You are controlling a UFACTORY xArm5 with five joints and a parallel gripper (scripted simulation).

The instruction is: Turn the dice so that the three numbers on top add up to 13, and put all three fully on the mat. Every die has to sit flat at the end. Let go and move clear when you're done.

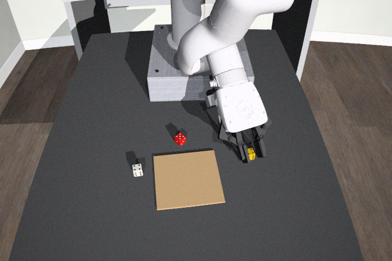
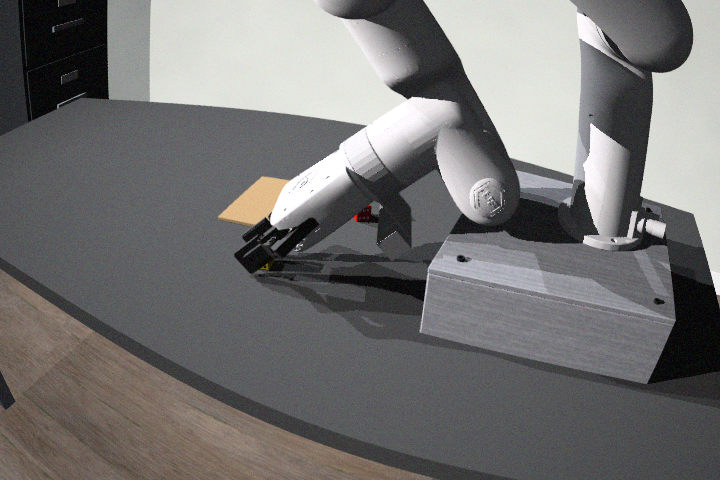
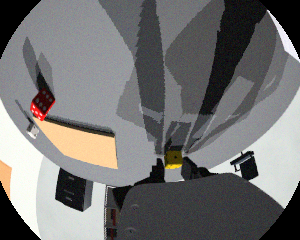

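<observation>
My gripper is now 20 mm above the yellow die. Also, from my hand: red die 20 mm behind, 170 mm to the right, 20 mm below; then tan mat 80 mm ahead, 130 mm to the right, 20 mm below; then white die 80 mm ahead, 240 mm to the right, 20 mm below.
</observation>
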